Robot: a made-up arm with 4 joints. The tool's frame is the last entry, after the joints. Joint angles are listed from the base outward.
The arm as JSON. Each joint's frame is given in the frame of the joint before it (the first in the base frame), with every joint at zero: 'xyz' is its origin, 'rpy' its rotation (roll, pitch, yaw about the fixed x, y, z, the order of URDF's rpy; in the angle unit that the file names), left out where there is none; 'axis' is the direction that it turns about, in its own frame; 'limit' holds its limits. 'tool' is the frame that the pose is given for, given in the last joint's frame.
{
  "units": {
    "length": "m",
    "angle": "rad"
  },
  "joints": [
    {
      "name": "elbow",
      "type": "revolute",
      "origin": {
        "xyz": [
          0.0,
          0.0,
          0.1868
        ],
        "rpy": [
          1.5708,
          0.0,
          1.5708
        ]
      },
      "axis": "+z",
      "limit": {
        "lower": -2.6,
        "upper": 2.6
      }
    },
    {
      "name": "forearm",
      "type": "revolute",
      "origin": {
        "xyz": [
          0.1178,
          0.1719,
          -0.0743
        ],
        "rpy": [
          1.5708,
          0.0,
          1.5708
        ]
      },
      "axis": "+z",
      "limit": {
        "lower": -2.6,
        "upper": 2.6
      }
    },
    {
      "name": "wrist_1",
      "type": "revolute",
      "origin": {
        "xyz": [
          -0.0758,
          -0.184,
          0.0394
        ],
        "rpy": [
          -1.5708,
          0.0,
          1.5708
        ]
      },
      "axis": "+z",
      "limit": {
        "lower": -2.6,
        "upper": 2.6
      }
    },
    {
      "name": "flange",
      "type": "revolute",
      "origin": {
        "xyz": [
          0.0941,
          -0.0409,
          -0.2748
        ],
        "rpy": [
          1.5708,
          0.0,
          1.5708
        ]
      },
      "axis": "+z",
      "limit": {
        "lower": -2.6,
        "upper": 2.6
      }
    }
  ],
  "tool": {
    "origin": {
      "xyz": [
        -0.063,
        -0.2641,
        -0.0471
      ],
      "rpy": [
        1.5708,
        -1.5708,
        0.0
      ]
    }
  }
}
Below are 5 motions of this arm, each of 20 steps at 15 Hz.
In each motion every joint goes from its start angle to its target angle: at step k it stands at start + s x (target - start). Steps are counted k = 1, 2, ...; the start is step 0. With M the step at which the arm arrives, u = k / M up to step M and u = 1 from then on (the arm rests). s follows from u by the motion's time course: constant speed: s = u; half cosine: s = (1 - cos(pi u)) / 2; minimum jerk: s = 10 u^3 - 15 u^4 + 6 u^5.
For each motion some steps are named. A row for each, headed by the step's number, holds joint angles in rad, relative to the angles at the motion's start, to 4 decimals.
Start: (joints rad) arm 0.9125 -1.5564 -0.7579 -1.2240
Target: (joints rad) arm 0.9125 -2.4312 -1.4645 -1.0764
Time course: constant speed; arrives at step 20
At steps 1, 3, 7, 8, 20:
1: 0.0000 -0.0437 -0.0353 0.0074
3: 0.0000 -0.1312 -0.1060 0.0221
7: 0.0000 -0.3062 -0.2473 0.0517
8: 0.0000 -0.3499 -0.2826 0.0590
20: 0.0000 -0.8748 -0.7066 0.1476

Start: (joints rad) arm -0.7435 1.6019 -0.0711 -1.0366
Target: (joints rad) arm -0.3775 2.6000 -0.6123 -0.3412
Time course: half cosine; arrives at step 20
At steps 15, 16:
15: 0.3124 0.8519 -0.4619 0.5936
16: 0.3311 0.9028 -0.4895 0.6290

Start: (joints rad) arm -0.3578 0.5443 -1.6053 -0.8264
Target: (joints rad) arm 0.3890 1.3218 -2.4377 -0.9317
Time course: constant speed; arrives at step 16
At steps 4, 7, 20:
4: 0.1867 0.1944 -0.2081 -0.0263
7: 0.3267 0.3402 -0.3642 -0.0461
20: 0.7468 0.7775 -0.8324 -0.1053

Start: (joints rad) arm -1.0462 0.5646 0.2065 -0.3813
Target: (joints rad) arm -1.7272 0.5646 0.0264 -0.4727
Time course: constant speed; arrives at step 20
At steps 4, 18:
4: -0.1362 0.0000 -0.0360 -0.0183
18: -0.6129 0.0000 -0.1621 -0.0823

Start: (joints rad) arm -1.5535 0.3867 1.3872 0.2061
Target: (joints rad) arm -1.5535 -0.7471 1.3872 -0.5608
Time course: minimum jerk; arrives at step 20
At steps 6, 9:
6: 0.0000 -0.1849 0.0000 -0.1251
9: 0.0000 -0.4613 0.0000 -0.3120

